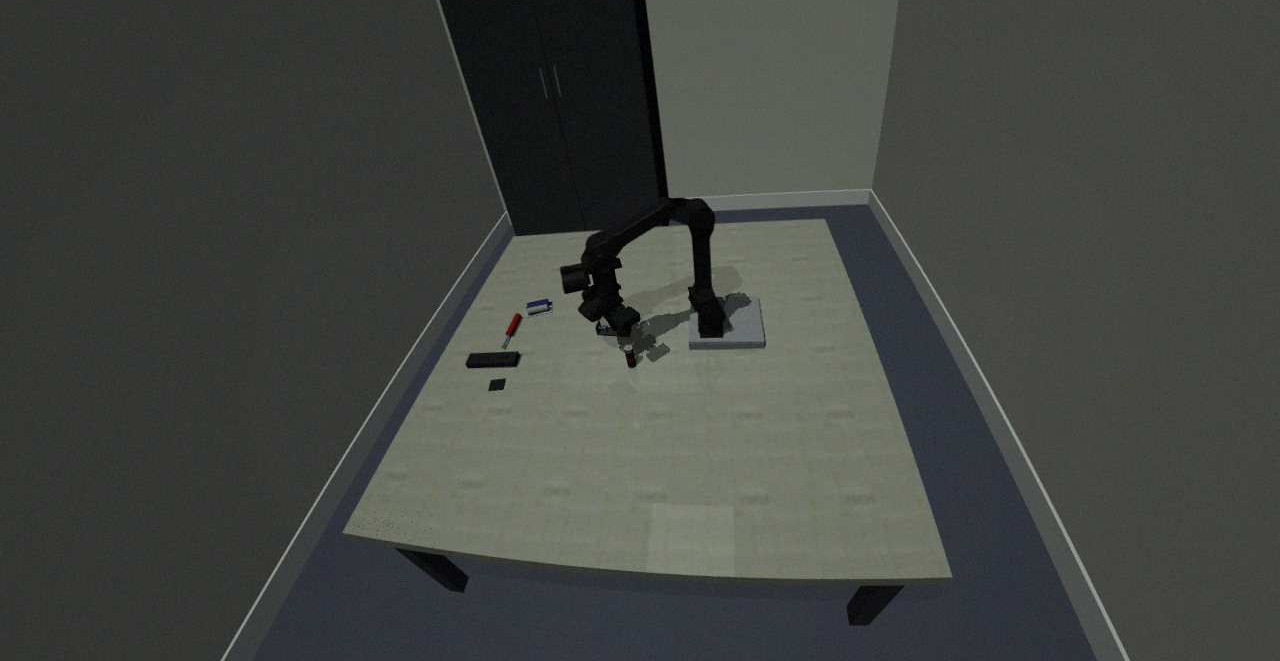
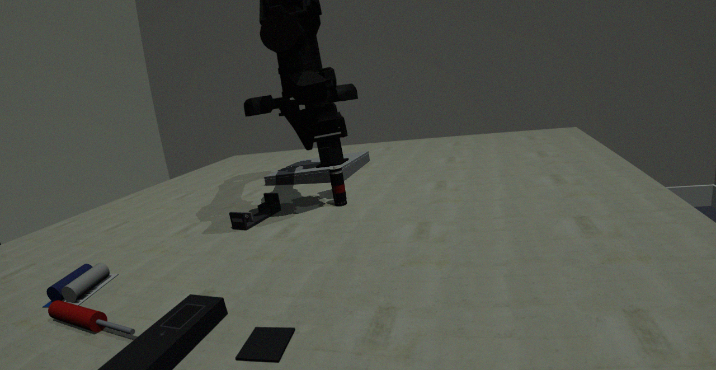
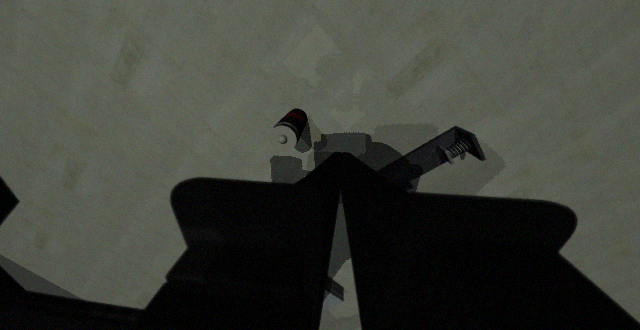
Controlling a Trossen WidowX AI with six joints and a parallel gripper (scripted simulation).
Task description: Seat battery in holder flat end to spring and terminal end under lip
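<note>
Now: gripper tip 8 cm above the battery, 3 cm to the right of it and 3 cm past it. The rest, counted from my gripper tip: black plate: 35 cm ahead, 11 cm below, 10 cm to the left; then long black box: 40 cm ahead, 10 cm below, 1 cm to the left; then red-handled screwdriver: 38 cm ahead, 11 cm to the right, 10 cm below.
</note>
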